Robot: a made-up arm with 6 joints.
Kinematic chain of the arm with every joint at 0, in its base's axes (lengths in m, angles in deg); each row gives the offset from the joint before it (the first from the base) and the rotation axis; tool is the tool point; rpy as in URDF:
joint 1: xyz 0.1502 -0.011 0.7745 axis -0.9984 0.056 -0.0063
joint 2: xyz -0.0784 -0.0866 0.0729 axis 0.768 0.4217 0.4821
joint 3: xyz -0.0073 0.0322 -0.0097 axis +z
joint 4: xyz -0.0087 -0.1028 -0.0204 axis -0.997 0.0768 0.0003
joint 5: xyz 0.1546 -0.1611 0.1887 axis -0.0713 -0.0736 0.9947
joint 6: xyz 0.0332 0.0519 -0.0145 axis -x
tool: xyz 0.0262 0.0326 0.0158 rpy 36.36 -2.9 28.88
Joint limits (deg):
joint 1: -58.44..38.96
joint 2: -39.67..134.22
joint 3: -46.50..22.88
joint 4: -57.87..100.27
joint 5: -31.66..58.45
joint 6: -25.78..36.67
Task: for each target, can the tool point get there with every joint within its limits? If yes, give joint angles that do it. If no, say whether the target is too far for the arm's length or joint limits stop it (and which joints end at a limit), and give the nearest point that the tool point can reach.
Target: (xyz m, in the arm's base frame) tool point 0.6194 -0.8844 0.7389
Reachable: no: too far | nearest point 0.3014 -0.4434 0.7562 | short by 0.544 m
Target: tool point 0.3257 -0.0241 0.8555
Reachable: yes | joints 17.40 43.80 -21.81 81.66 -22.62 15.70
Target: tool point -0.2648 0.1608 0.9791
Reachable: no: joint limits stop it (at a limit: joint 1, joint 2, joint 3, joint 5, joint 6) | nearest point -0.1132 0.0244 1.0701 | short by 0.223 m
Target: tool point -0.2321 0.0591 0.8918
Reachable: no: joint limits stop it (at a limit: joint 1, joint 2, joint 3, joint 5) | nearest point -0.1292 -0.0158 1.0554 | short by 0.207 m
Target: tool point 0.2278 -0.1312 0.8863
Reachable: yes | joints -8.57 15.81 -35.87 70.43 38.38 -1.69
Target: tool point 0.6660 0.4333 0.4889
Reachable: no: too far | nearest point 0.3512 0.1329 0.6290 | short by 0.457 m
